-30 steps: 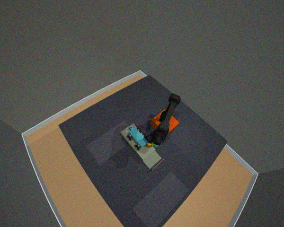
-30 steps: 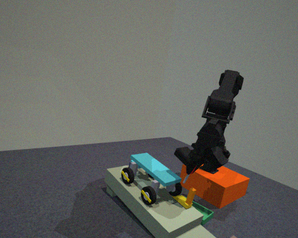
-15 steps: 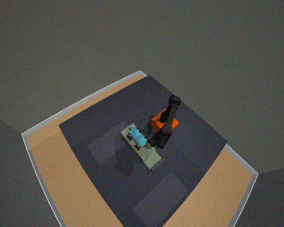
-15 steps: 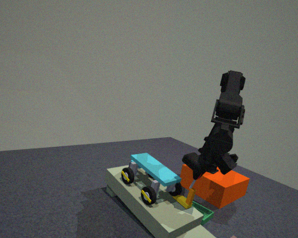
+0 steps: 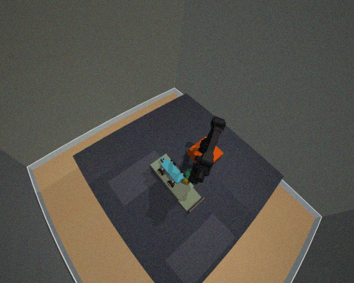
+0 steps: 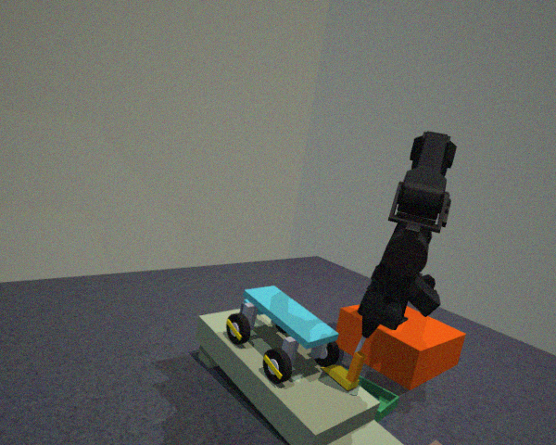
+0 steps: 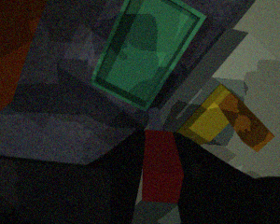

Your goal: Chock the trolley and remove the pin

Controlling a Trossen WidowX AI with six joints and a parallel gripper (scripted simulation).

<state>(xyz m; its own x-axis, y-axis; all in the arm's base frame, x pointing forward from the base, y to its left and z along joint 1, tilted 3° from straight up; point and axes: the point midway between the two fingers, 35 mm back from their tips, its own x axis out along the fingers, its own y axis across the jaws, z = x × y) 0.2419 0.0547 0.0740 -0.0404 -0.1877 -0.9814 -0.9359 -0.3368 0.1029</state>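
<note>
The red-headed stop pin lies right at my gripper tip. From my gripper tip the other things lie so: trolley (110 mm to the right, 80 mm ahead, 20 mm below); yellow chock (50 mm below, 50 mm ahead); green tray (140 mm below, 30 mm behind, 10 mm to the left).
</note>
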